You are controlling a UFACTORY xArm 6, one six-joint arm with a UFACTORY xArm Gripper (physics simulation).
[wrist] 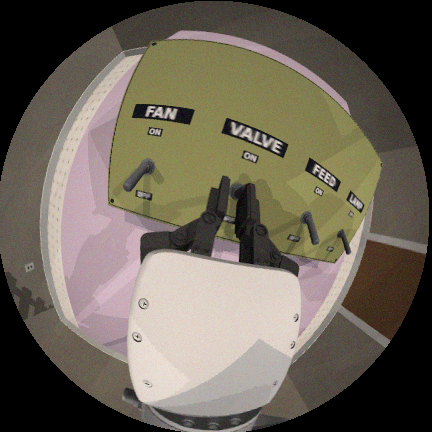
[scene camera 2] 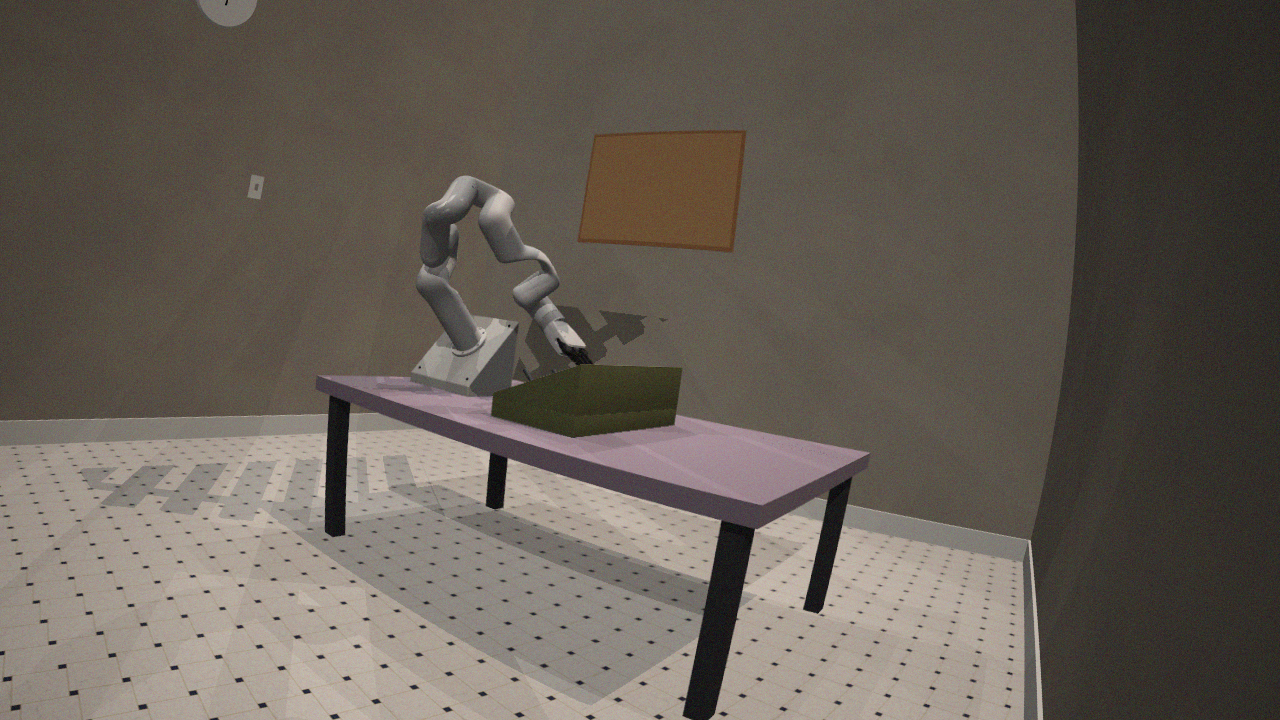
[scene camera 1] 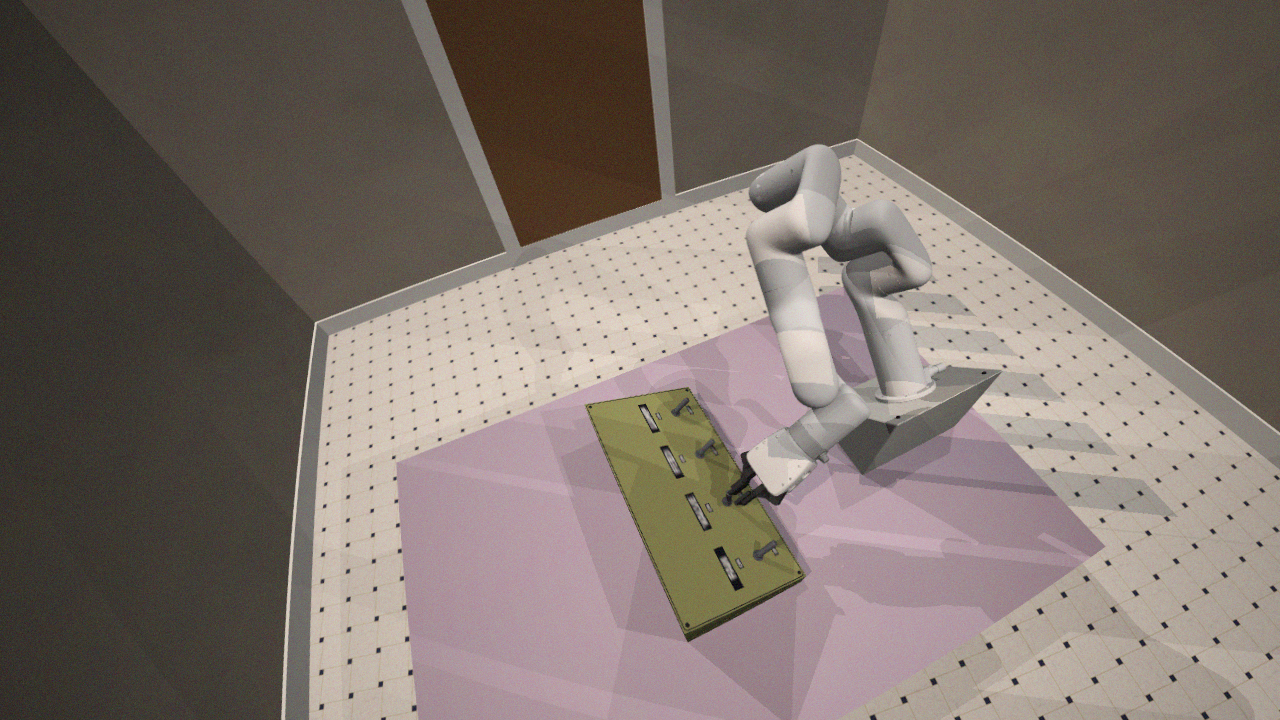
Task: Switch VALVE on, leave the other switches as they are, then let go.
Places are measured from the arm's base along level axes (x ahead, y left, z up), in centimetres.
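Pixels of known places: gripper, fingertip midpoint: [wrist: 233, 189] [scene camera 1: 734, 498]; arm's base, link origin: [scene camera 2: 469, 342] [scene camera 1: 905, 391].
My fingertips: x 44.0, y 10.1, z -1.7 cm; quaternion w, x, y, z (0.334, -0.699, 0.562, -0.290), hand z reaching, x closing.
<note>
Ahead of a thing's pixels: the offset from my fingertips to its top centre. Level surfaces: height alone.
The olive switch panel [scene camera 1: 657, 528] [scene camera 2: 626, 394] [wrist: 200, 75] has four levers. In the wrist view, the VALVE lever's collar [wrist: 235, 190] shows between my fingertips, below the VALVE label @(dx +7.5, dy -0.1, dz -0.8 cm) [wrist: 255, 137]; the rest of that lever is hidden by the fingers, so its tilt cannot be told. My gripper [scene camera 1: 734, 501] [scene camera 2: 585, 360] [wrist: 233, 189] is at the lever, its fingers a little apart, shut on it as far as shows. The FAN lever @(dx -2.6, dy +10.4, dz -0.1 cm) [scene camera 1: 765, 549] [wrist: 138, 175], FEED lever @(dx +1.2, dy -13.3, dz -0.1 cm) [scene camera 1: 706, 448] [wrist: 310, 228] and LAMP lever @(dx +3.0, dy -25.1, dz -0.1 cm) [scene camera 1: 681, 407] [wrist: 345, 242] lean toward OFF.
The panel stands on the pink table @(dz -13.0 cm) [scene camera 1: 501, 573] [scene camera 2: 760, 465]. The arm's grey base block [scene camera 1: 930, 429] [scene camera 2: 469, 358] stands behind the panel's lever side. The FAN and FEED levers stick up on either side of my gripper.
</note>
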